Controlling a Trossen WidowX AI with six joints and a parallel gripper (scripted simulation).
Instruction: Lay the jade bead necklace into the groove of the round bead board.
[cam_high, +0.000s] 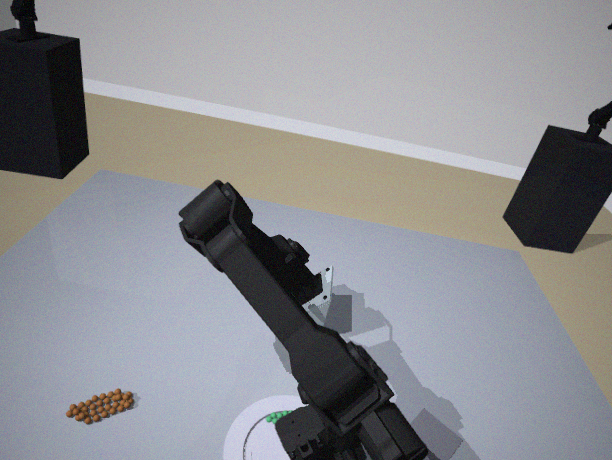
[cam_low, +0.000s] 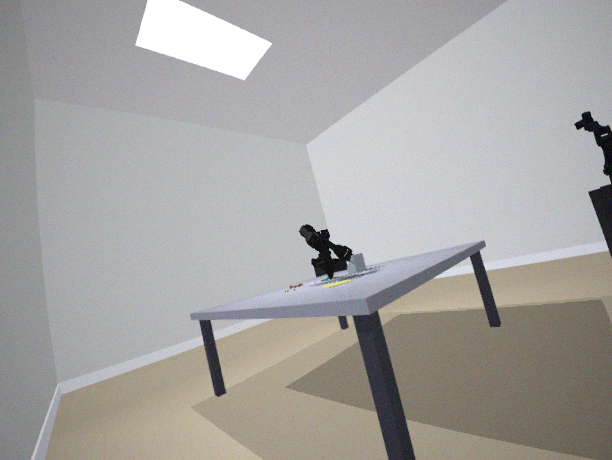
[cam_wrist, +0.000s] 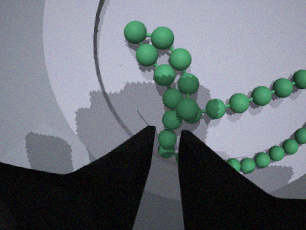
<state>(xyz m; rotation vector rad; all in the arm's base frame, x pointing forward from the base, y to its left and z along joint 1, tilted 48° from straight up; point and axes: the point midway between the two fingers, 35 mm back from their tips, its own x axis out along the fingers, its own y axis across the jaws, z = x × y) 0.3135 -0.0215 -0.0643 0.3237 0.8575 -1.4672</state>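
Right now the round bead board is 5 cm to the right of my gripper tip, 1 cm below it and 1 cm behind it. From my gripper tip the other things lie so: yellow strip 18 cm ahead, 17 cm to the left, 1 cm below; flat grey square 18 cm to the left, 6 cm behind, 1 cm below.
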